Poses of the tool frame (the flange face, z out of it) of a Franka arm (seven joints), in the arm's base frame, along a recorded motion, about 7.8 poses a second.
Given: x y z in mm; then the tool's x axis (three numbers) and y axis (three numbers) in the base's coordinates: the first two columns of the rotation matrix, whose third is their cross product.
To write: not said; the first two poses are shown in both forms.
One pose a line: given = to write
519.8, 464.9, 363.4, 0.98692, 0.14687, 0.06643, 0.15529, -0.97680, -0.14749 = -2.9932, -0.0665, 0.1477, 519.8, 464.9, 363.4
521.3, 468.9, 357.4, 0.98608, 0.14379, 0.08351, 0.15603, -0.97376, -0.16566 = -2.9746, -0.0836, 0.1448, 521.3, 468.9, 357.4
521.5, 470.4, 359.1, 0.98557, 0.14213, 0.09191, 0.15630, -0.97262, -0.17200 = -2.9680, -0.0920, 0.1432, 521.5, 470.4, 359.1
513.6, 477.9, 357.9, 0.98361, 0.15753, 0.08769, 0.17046, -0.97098, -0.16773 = -2.9724, -0.0878, 0.1588, 513.6, 477.9, 357.9
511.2, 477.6, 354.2, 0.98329, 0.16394, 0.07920, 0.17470, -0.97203, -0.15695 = -2.9835, -0.0793, 0.1652, 511.2, 477.6, 354.2
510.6, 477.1, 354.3, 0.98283, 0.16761, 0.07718, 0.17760, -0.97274, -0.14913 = -2.9915, -0.0773, 0.1689, 510.6, 477.1, 354.3
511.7, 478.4, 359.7, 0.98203, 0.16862, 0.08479, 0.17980, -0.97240, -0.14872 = -2.9918, -0.0849, 0.1700, 511.7, 478.4, 359.7
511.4, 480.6, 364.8, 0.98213, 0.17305, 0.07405, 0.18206, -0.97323, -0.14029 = -3.0004, -0.0741, 0.1744, 511.4, 480.6, 364.8
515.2, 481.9, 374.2, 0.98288, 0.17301, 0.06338, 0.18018, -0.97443, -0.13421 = -3.0067, -0.0634, 0.1742, 515.2, 481.9, 374.2
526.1, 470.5, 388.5, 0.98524, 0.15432, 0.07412, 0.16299, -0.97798, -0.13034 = -3.0105, -0.0742, 0.1554, 526.1, 470.5, 388.5
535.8, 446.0, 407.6, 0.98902, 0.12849, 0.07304, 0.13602, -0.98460, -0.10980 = -3.0313, -0.0731, 0.1292, 535.8, 446.0, 407.6
